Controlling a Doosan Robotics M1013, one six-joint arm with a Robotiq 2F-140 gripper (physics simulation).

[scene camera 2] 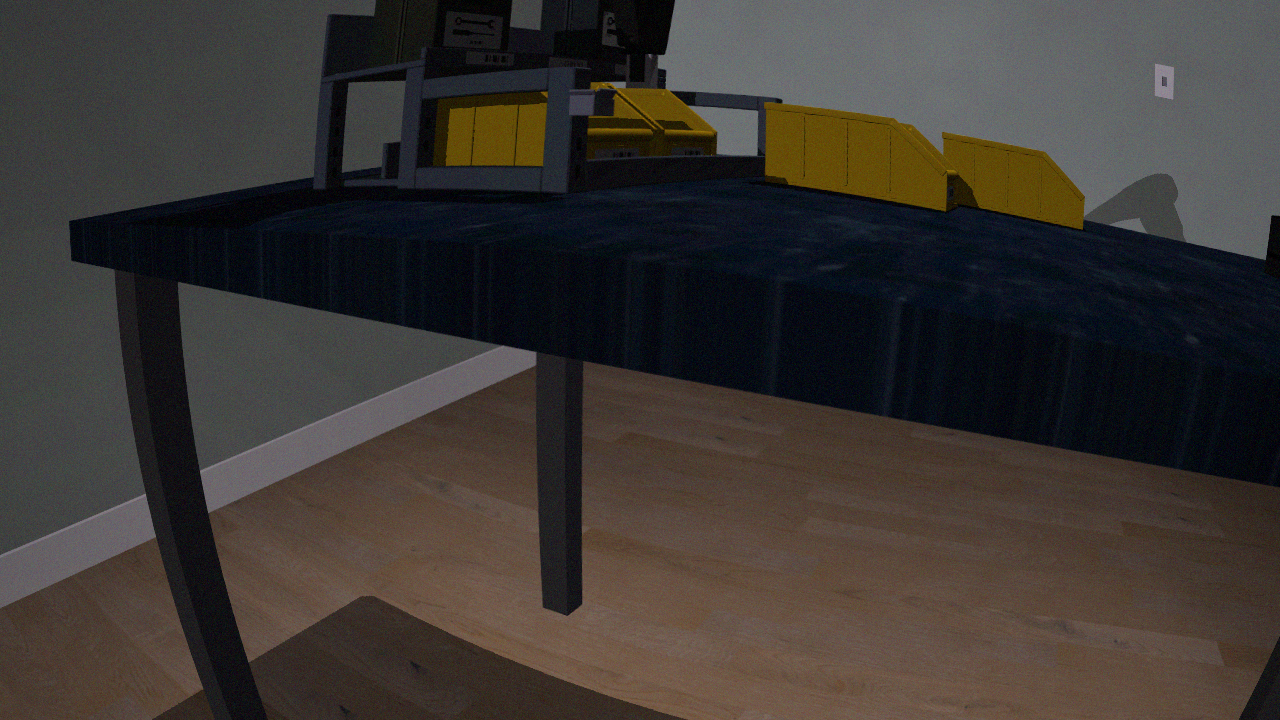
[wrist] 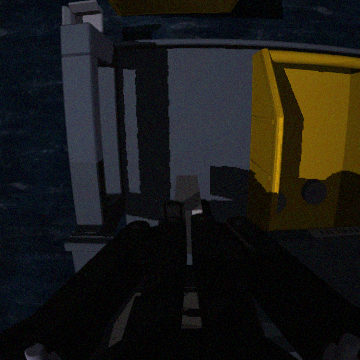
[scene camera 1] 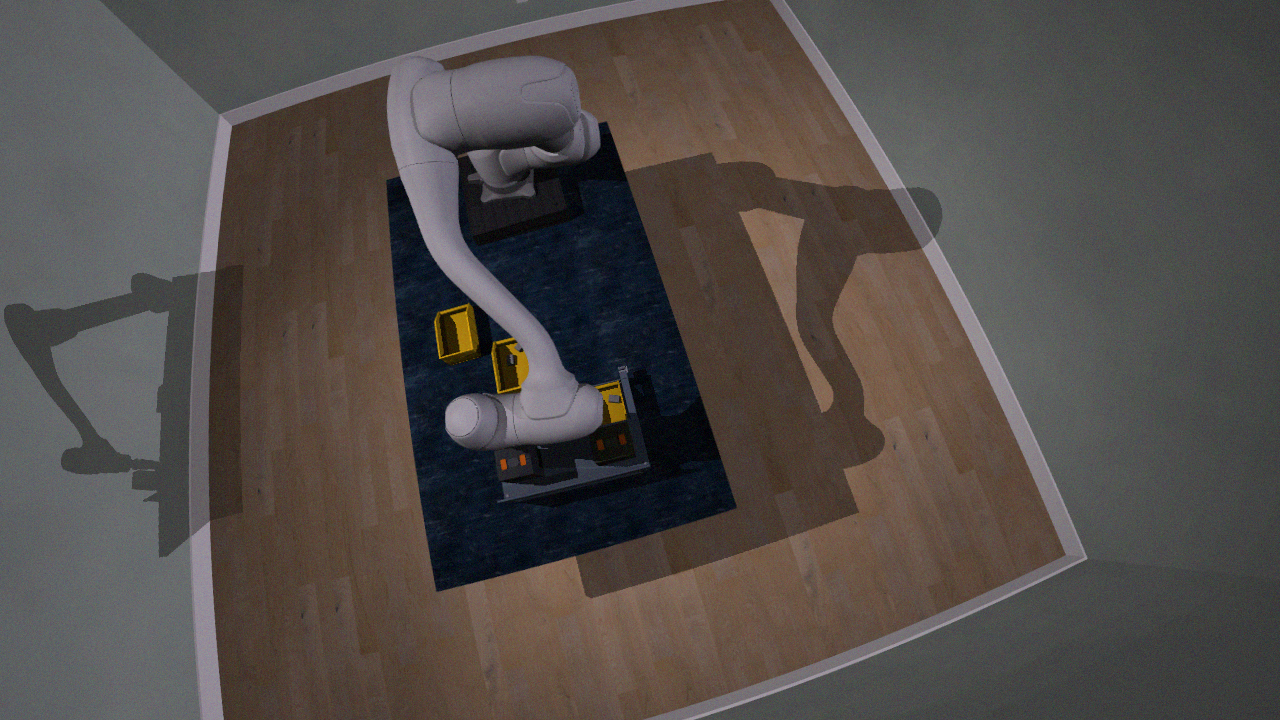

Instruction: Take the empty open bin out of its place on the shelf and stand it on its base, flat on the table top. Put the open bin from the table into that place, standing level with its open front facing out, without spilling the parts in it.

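Places are measured from the arm's base along level axes (x right, y ahead, z up), in metres.
Pixels of known places: gripper, fingertip midpoint: point(wrist: 186, 191); arm's base, origin of the base link: point(scene camera 1: 508, 178).
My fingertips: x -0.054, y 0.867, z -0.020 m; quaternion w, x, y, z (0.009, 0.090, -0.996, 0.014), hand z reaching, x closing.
For each thing: its top centre in the pictures, then the offset to it from my fingertips. "*": a spot on its surface instead. Level surfaces: height alone.
- empty yellow bin, surface spot: point(scene camera 2: 1011, 179) * dz -0.019, dx +0.170, dy -0.352 m
- yellow bin with small parts, surface spot: point(scene camera 2: 845, 156) * dz -0.024, dx -0.010, dy -0.226 m
- grey surface, its level: dz -0.051 m
- yellow bin with a grey part, surface spot: point(scene camera 1: 612, 401) * dz -0.033, dx -0.232, dy -0.095 m
The empty yellow bin point(scene camera 1: 456, 334) point(scene camera 2: 1011, 179) stands upright on its base on the table. The yellow bin with small parts point(scene camera 1: 508, 368) point(scene camera 2: 845, 156) stands nearer the shelf; its edge shows at the top of the wrist view point(wrist: 175, 6). On the grey shelf point(scene camera 1: 633, 402) point(scene camera 2: 565, 134) point(wrist: 81, 110), a bare stretch of grey surface point(wrist: 210, 95) lies between the end post and another yellow bin point(wrist: 320, 120). My gripper point(scene camera 2: 642, 69) point(wrist: 186, 191) is shut and empty, over the shelf. In scene view 1 the arm's wrist hides the gripper and part of the shelf.
Dark boxes point(scene camera 1: 516, 463) point(scene camera 1: 614, 443) point(scene camera 2: 474, 29) stand on the shelf's upper level. A yellow bin with a grey part point(scene camera 1: 612, 401) stands at the shelf's right end in scene view 1. The arm point(scene camera 1: 501, 295) passes close above the bin with parts.
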